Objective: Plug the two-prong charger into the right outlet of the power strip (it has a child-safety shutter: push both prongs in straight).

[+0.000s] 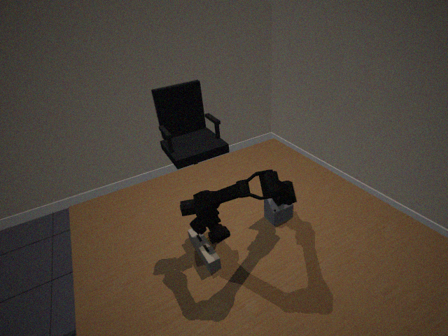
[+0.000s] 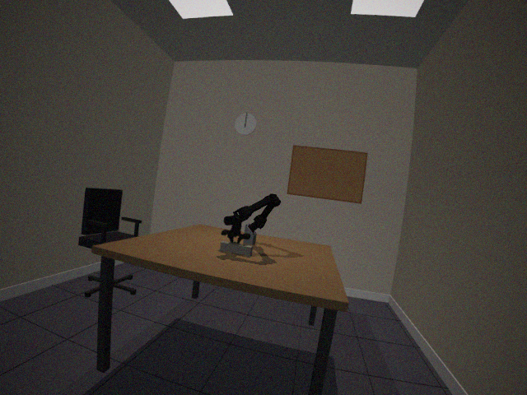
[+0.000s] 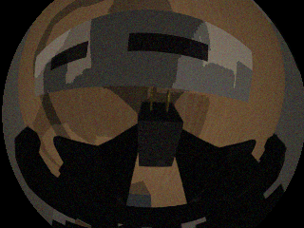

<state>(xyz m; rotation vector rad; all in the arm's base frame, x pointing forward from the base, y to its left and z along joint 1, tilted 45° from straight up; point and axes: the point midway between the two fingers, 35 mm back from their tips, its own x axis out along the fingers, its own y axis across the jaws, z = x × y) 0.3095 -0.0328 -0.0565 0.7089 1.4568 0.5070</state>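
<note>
My gripper tip is 2 cm short of the two-prong charger and 1 cm below it.
</note>
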